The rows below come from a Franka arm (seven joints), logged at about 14 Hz.
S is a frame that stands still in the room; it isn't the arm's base.
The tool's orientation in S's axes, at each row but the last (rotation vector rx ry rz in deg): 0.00 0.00 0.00; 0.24 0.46 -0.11; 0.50 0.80 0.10; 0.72 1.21 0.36; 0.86 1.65 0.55; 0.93 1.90 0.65; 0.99 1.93 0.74; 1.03 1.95 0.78
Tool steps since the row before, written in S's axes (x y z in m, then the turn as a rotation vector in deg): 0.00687 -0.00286 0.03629 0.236 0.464 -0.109; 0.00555 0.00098 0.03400 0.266 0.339 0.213; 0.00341 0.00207 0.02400 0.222 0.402 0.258; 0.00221 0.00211 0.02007 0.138 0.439 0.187; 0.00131 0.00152 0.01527 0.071 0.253 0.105; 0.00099 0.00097 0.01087 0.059 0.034 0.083; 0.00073 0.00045 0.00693 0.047 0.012 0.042; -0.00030 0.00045 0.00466 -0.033 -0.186 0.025
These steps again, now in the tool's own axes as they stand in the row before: 0.00687 -0.00286 0.03629 0.236 0.464 -0.109; 0.00527 0.00113 0.03404 0.264 0.340 0.214; 0.00308 0.00227 0.02403 0.219 0.404 0.258; 0.00180 0.00235 0.02008 0.137 0.440 0.184; 0.00089 0.00174 0.01528 0.070 0.254 0.103; 0.00064 0.00114 0.01088 0.057 0.035 0.084; 0.00050 0.00056 0.00694 0.046 0.012 0.043; -0.00045 0.00054 0.00464 -0.036 -0.185 0.027
